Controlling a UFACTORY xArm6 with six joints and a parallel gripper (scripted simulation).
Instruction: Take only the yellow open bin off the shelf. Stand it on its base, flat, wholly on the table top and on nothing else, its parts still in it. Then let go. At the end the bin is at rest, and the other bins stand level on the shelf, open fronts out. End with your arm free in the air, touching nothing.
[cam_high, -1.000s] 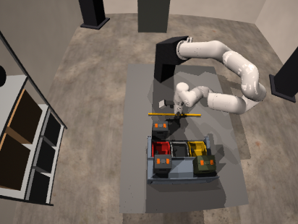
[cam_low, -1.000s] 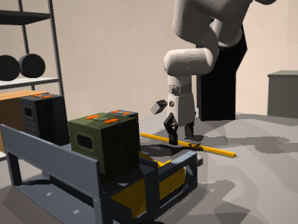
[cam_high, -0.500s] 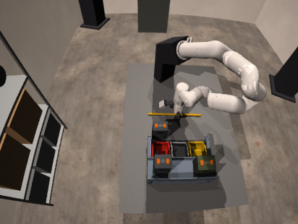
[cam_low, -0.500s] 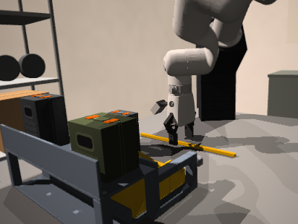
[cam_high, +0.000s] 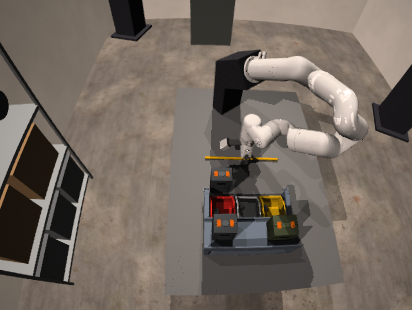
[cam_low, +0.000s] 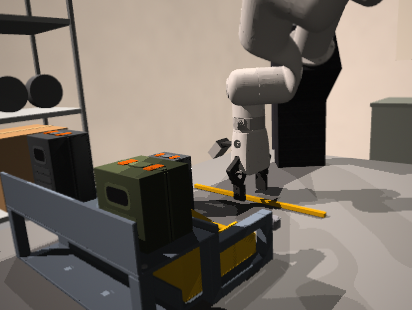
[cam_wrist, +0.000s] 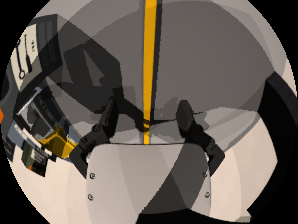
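My hand is 20 mm above the yellow bar. Round my hand: grey bin: 290 mm ahead, 100 mm to the left, 20 mm above; red bin: 330 mm ahead, 20 mm above, 10 mm to the right; yellow open bin: 250 mm ahead, 210 mm to the left, 20 mm above.
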